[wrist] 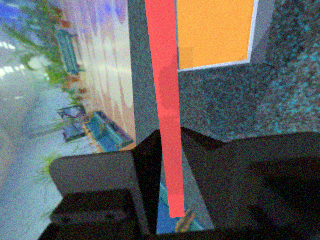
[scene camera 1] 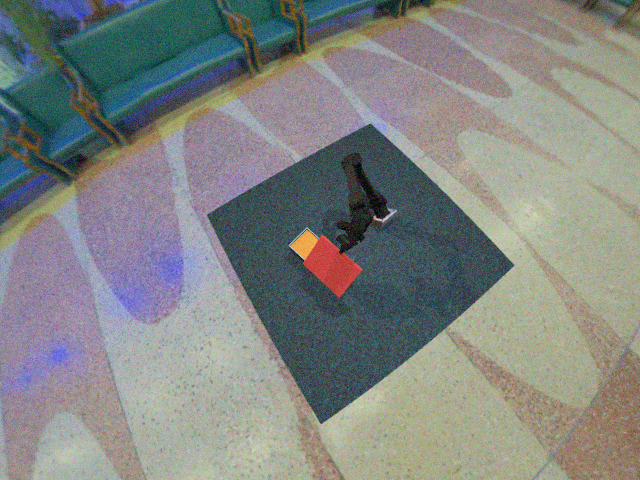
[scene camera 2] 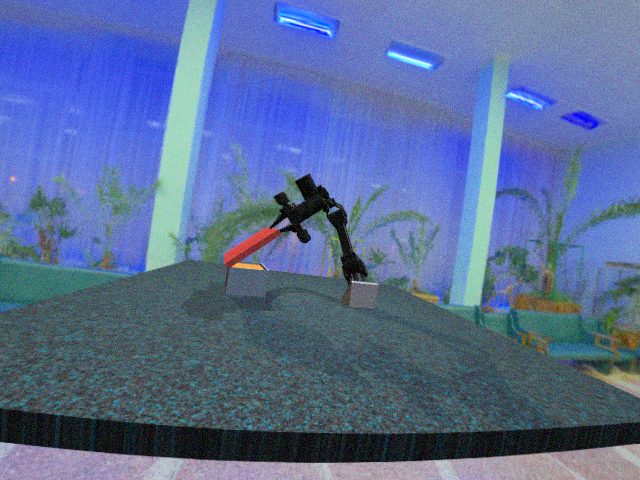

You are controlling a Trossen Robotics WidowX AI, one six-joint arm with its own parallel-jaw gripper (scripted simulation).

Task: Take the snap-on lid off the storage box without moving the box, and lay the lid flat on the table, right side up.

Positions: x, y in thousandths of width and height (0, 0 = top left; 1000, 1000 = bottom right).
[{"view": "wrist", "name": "gripper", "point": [533, 552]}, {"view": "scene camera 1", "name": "red lid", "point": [527, 566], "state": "held by the gripper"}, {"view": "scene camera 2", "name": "gripper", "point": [424, 482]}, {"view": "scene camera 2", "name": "red lid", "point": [371, 530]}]
